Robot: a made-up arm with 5 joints. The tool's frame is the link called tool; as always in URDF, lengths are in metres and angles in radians. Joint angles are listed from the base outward.
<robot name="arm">
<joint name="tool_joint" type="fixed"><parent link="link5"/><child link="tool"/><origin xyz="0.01 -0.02 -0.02" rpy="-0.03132 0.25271 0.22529"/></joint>
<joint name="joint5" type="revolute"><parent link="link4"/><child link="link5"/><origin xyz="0.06 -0.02 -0.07" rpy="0 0 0"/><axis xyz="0 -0.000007 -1"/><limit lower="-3.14" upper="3.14"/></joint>
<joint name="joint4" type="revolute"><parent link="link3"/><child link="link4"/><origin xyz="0.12 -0.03 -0.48" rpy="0 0 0"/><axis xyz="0 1 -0.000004"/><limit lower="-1.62" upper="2.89"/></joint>
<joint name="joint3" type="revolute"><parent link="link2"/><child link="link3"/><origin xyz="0.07 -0.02 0.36" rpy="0 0 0"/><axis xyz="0 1 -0.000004"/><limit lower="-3.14" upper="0.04"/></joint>
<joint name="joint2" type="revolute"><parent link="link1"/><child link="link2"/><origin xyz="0 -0.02 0.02" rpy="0 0 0"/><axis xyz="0 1 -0.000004"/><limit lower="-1.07" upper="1.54"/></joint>
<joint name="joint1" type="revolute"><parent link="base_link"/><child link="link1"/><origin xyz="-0.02 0.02 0.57" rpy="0 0 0"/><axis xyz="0 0 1"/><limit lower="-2.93" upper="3.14"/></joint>
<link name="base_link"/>
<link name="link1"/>
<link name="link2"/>
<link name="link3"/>
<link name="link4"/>
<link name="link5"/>
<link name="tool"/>
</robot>
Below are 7 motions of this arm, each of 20 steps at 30 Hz.
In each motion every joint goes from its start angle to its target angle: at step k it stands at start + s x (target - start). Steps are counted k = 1, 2, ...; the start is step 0. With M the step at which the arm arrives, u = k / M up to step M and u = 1 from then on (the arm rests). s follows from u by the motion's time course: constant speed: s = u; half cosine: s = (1 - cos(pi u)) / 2; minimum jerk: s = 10 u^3 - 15 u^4 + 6 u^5.
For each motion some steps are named. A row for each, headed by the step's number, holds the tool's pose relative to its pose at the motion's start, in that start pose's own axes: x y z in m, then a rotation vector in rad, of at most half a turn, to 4 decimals.
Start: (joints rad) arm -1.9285 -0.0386 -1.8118 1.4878 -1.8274
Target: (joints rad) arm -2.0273 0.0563 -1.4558 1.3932 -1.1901
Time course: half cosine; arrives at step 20
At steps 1, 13, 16, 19, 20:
1: -0.0001 0.0001 -0.0017 0.0031 -0.0007 -0.0039
13: 0.0026 0.0382 -0.1943 0.3825 -0.0345 -0.4507
16: 0.0067 0.0569 -0.2389 0.4798 -0.0277 -0.5582
19: 0.0093 0.0675 -0.2607 0.5293 -0.0220 -0.6117
20: 0.0095 0.0683 -0.2622 0.5327 -0.0215 -0.6153

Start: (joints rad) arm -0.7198 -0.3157 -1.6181 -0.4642 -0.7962
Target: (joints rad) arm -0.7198 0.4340 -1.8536 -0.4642 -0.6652
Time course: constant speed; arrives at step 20
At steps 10, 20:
10: -0.1132 0.2166 -0.0848 0.2243 0.1416 -0.0049
20: -0.2532 0.4418 -0.0923 0.4390 0.2972 -0.0096

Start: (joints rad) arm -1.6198 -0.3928 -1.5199 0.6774 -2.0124
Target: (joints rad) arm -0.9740 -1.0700 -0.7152 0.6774 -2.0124
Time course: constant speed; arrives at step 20
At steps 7, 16, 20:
7: 0.0965 -0.0021 0.0684 -0.1128 -0.1954 0.0465
16: 0.2083 0.0423 0.1519 -0.2596 -0.4418 0.1204
20: 0.2554 0.0748 0.1829 -0.3258 -0.5492 0.1582

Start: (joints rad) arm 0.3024 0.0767 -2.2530 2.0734 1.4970
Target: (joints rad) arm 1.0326 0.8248 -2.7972 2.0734 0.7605
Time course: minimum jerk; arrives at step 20
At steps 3, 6, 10, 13, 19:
3: -0.0042 0.0126 -0.0060 -0.0142 0.0024 0.0366
6: -0.0315 0.0753 -0.0401 -0.0864 0.0143 0.2248
10: -0.1396 0.2059 -0.1483 -0.2624 0.0431 0.6906
13: -0.2577 0.2710 -0.2531 -0.4005 0.0658 1.0569
19: -0.3768 0.2926 -0.3556 -0.5240 0.0864 1.3798

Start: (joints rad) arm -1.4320 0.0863 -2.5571 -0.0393 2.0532
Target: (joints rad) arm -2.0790 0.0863 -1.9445 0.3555 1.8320
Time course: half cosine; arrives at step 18
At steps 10, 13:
10: 0.2131 -0.1242 0.0840 -0.5887 -0.4219 0.2028
13: 0.3005 -0.1463 0.1639 -0.8097 -0.6107 0.2288

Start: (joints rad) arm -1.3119 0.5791 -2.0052 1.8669 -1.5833
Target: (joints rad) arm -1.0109 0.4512 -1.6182 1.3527 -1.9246
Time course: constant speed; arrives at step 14
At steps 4, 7, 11, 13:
4: 0.0672 -0.0294 -0.0046 -0.1026 0.0482 0.1574
7: 0.1192 -0.0458 -0.0102 -0.1778 0.0847 0.2775
11: 0.1895 -0.0599 -0.0206 -0.2760 0.1337 0.4396
13: 0.2247 -0.0637 -0.0271 -0.3243 0.1584 0.5215

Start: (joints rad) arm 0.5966 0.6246 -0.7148 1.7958 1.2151
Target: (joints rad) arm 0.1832 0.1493 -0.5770 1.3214 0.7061
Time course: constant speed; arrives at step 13
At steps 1, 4, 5, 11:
1: 0.0051 -0.0126 0.0012 0.0566 -0.0110 0.0581
4: 0.0216 -0.0510 0.0025 0.2276 -0.0590 0.2190
5: 0.0274 -0.0640 0.0022 0.2848 -0.0800 0.2678
11: 0.0648 -0.1443 -0.0102 0.6213 -0.2588 0.4991

